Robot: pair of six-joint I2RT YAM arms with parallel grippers.
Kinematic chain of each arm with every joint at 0, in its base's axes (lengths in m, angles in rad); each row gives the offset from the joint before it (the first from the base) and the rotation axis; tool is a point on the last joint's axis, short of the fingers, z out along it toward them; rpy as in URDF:
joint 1: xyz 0 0 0.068 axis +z
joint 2: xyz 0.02 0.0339 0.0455 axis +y
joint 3: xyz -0.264 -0.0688 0 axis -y
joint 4: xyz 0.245 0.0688 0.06 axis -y
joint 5: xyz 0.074 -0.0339 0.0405 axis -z
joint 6: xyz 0.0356 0 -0.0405 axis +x
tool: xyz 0 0 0 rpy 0 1.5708 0
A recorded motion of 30 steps. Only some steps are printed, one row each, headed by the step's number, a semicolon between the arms.
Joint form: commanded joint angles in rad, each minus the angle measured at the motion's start. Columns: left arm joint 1, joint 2, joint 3, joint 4, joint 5, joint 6; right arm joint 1, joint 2, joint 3, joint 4, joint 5, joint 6.
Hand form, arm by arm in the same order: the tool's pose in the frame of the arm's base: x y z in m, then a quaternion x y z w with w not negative. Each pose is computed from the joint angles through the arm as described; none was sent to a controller.
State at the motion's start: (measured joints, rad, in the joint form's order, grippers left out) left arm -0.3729 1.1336 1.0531 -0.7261 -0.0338 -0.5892; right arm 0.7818 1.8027 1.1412 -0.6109 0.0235 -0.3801
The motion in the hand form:
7: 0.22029 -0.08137 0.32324 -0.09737 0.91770 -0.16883 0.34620; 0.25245 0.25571 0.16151 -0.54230 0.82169 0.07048 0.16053
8: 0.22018 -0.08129 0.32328 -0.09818 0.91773 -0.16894 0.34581; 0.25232 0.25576 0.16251 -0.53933 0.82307 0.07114 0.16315
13: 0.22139 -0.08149 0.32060 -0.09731 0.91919 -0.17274 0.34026; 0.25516 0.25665 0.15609 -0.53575 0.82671 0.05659 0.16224
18: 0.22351 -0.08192 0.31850 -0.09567 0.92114 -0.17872 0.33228; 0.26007 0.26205 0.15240 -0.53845 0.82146 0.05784 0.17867
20: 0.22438 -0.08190 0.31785 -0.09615 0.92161 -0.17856 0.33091; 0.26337 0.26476 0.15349 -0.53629 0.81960 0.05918 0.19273
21: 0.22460 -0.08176 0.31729 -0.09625 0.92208 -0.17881 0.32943; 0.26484 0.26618 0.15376 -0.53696 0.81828 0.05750 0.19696
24: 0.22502 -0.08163 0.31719 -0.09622 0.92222 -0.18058 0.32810; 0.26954 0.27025 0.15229 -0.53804 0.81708 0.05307 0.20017
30: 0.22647 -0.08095 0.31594 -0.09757 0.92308 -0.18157 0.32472; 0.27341 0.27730 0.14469 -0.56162 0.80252 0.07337 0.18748
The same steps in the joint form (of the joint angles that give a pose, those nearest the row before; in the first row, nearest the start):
7: 0.0184 0.0038 0.0325 -0.0021 0.0292 0.0252; 0.0028 0.0443 0.0452 0.0458 -0.0964 0.0107
8: 0.0185 0.0036 0.0327 -0.0032 0.0292 0.0236; 0.0033 0.0408 0.0441 0.0492 -0.0953 0.0178
13: 0.0216 0.0088 0.0271 0.0006 0.0430 0.0232; 0.0023 0.0624 0.0463 0.0606 -0.0662 0.0216
18: 0.0261 0.0191 0.0274 0.0008 0.0640 0.0231; 0.0036 0.0841 0.0537 0.1078 -0.0633 0.0126
20: 0.0277 0.0228 0.0277 0.0013 0.0656 0.0232; 0.0027 0.0889 0.0598 0.1351 -0.0601 0.0133
21: 0.0289 0.0240 0.0270 0.0007 0.0680 0.0233; 0.0031 0.0933 0.0656 0.1414 -0.0556 0.0102
24: 0.0308 0.0256 0.0277 0.0006 0.0734 0.0232; 0.0028 0.1158 0.0895 0.1446 -0.0466 0.0049
30: 0.0366 0.0312 0.0277 0.0006 0.0809 0.0234; 0.0036 0.1601 0.1220 0.1380 -0.1013 -0.0400

